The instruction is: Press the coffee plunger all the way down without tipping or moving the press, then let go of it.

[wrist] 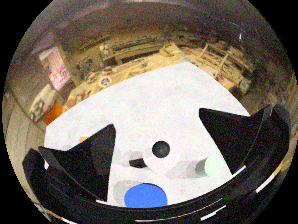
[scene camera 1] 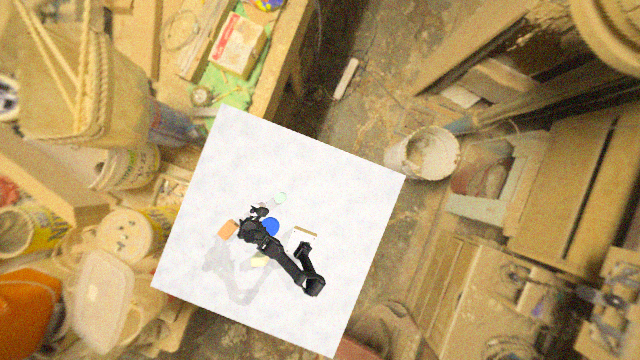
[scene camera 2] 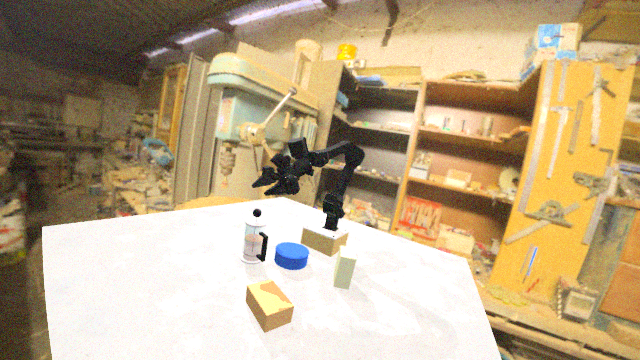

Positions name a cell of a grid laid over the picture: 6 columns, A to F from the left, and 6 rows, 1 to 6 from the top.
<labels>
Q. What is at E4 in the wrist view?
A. My gripper.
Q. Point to a coffee press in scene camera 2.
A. C5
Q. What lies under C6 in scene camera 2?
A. A tan block.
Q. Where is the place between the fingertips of my gripper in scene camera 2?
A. C4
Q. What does my gripper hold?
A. Nothing.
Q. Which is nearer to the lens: the coffee press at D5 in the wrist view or the blue round disc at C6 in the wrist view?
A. The coffee press.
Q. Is my gripper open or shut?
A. Open.
</labels>
